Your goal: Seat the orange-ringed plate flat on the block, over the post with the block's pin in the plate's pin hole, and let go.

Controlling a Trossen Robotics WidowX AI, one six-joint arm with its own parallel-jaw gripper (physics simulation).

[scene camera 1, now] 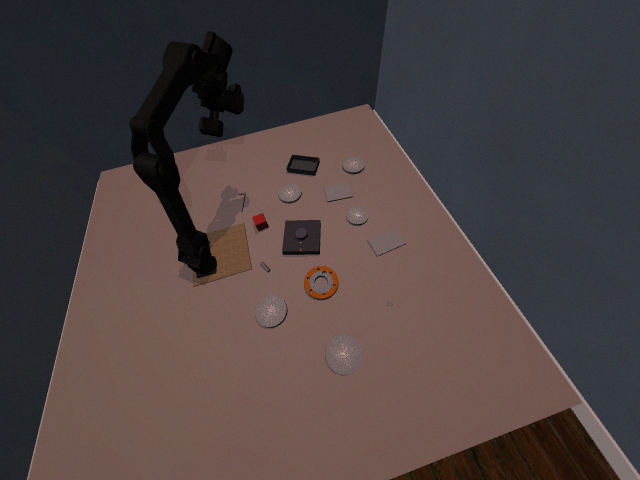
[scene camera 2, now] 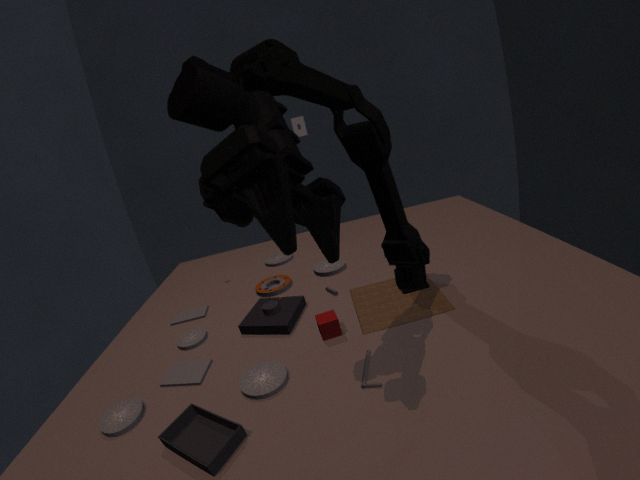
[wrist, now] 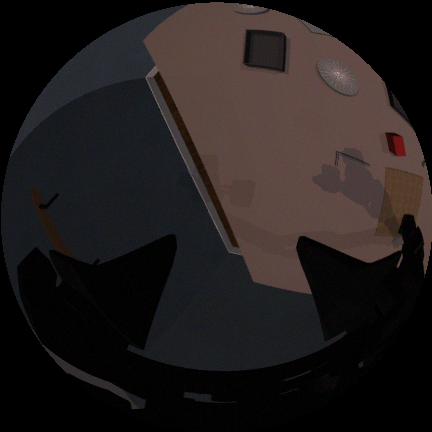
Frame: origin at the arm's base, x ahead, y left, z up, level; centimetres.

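Seen in the pictures: gripper, fingertip midpoint: (scene camera 1: 217, 114) (scene camera 2: 315, 258) (wrist: 239, 242); arm's base, link origin: (scene camera 1: 206, 267) (scene camera 2: 412, 284) (wrist: 405, 223).
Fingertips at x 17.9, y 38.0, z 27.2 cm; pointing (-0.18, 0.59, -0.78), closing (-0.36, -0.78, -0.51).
Observation:
Offsets run from my fingertips to a thing's top centre. "spot": to the spot under its first point.
The orange-ringed plate {dx +17.7, dy -54.8, dz -26.1 cm} (scene camera 1: 315, 295) (scene camera 2: 286, 283) lies flat on the table, apart from the block. It has a grey inner ring, a central opening and small holes. The dark square block {dx +15.8, dy -37.2, dz -23.4 cm} (scene camera 1: 311, 245) (scene camera 2: 289, 316) carries a round post {spot: dx +15.6, dy -37.4, dz -23.5 cm} (scene camera 1: 300, 233) (scene camera 2: 271, 306), which stands bare. Small orange marks show beside the post; the pin is too small to make out clearly. Part of the block (wrist: 397, 102) shows at the right rim of the wrist view. My gripper (scene camera 2: 311, 256) (wrist: 239, 242) is open and empty, high above the table's far-left part in scene camera 1, away from plate and block.
A red cube {dx +2.9, dy -27.0, dz -23.4 cm} (scene camera 1: 260, 221) (scene camera 2: 328, 325) (wrist: 396, 144) stands between the block and a wooden mat (scene camera 1: 235, 253) (scene camera 2: 374, 312) (wrist: 400, 195) at the arm's base. A black tray {dx +24.5, dy -3.3, dz -24.9 cm} (scene camera 1: 303, 164) (scene camera 2: 203, 439) (wrist: 265, 50), several pale discs, two thin grey slabs and small metal pieces lie around.

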